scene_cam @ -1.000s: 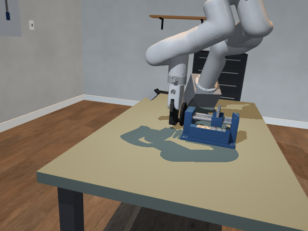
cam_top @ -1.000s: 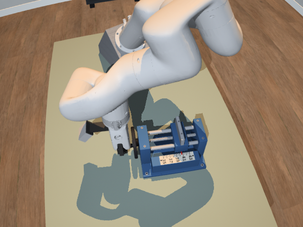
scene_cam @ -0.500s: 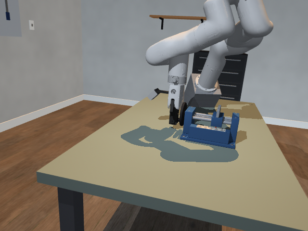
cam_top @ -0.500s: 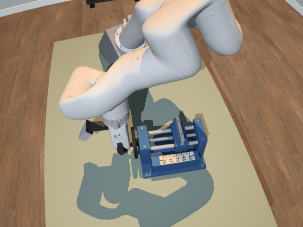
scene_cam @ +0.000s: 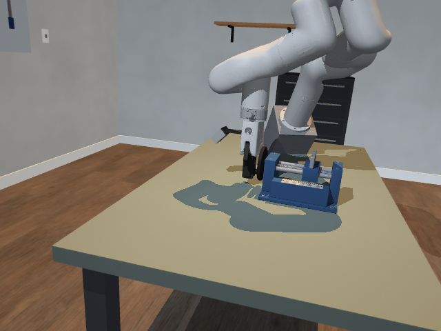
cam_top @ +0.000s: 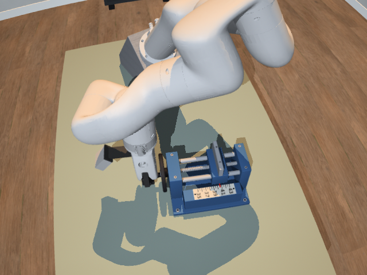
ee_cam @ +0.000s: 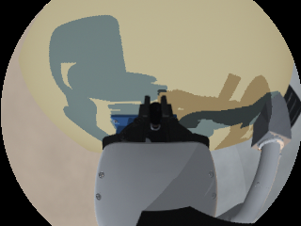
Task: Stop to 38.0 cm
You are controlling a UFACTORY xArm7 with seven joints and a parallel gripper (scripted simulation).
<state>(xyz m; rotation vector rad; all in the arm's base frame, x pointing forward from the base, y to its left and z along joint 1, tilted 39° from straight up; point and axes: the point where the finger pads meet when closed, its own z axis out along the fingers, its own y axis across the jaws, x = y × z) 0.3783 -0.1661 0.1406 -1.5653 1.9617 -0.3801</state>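
Now: the handwheel 10 mm ahead of my hand, 20 mm to the left of it and 10 mm above it. From my hand the other things lie so: stop plate (60 mm ahead, 170 mm to the left, 50 mm above).
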